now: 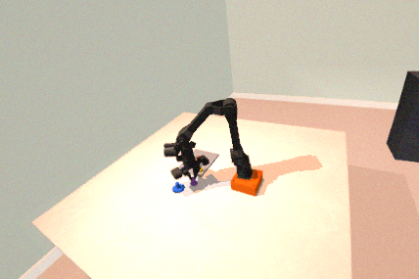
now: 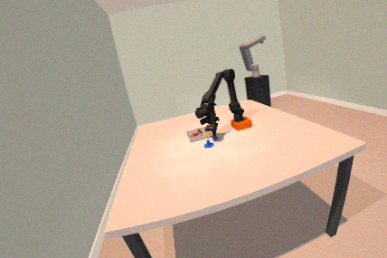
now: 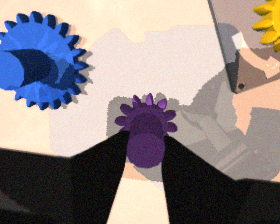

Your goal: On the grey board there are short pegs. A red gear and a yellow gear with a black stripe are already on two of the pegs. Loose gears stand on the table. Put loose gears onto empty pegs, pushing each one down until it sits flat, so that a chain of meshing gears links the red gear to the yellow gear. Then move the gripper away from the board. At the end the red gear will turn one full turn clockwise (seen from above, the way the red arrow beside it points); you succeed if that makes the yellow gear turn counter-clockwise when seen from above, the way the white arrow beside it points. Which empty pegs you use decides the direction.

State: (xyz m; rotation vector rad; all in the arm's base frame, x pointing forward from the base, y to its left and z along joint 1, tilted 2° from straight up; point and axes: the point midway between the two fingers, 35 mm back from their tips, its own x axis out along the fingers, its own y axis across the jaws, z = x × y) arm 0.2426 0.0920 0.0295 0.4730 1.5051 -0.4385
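My gripper tip is 6 cm short of the brown gear, 17 cm to the left of it and 1 cm above it. From my gripper tip the other things lie so: purple gear: 1 cm below; then blue gear: 7 cm ahead, 5 cm to the left, 2 cm below; then yellow gear: 2 cm ahead, 11 cm to the right, 2 cm below.
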